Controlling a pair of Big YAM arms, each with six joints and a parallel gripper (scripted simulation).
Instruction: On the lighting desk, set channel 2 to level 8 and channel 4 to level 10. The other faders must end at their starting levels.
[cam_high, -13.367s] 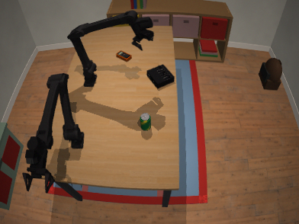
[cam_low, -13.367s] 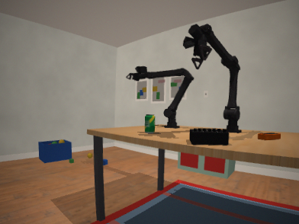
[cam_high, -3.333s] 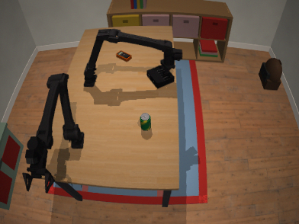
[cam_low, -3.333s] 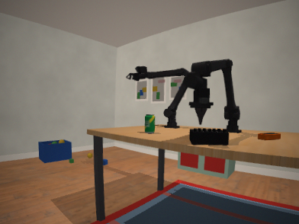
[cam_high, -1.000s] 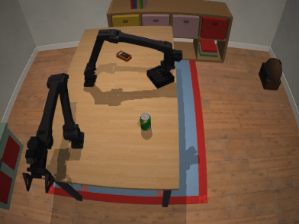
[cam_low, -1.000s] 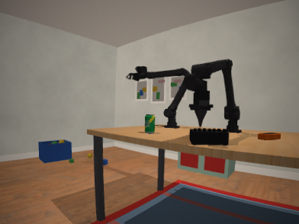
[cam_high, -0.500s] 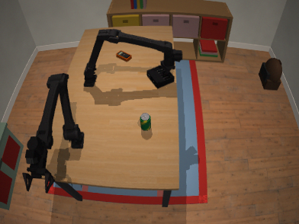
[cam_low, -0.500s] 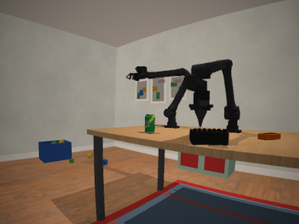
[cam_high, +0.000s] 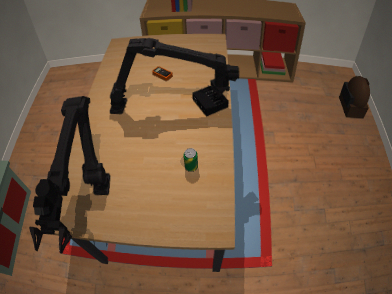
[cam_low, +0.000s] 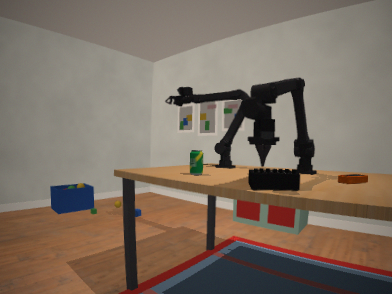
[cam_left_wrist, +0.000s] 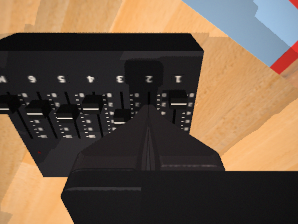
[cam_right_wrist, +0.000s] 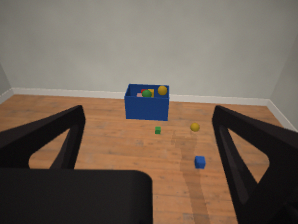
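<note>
The channel 2 knob lies 2 cm behind my left hand, 1 cm to the right of it and 2 cm below it. From my left hand the other things lie so: channel 3 knob: 2 cm behind, 1 cm to the left, 2 cm below; channel 4 cap: 2 cm behind, 4 cm to the left, 2 cm below.
</note>
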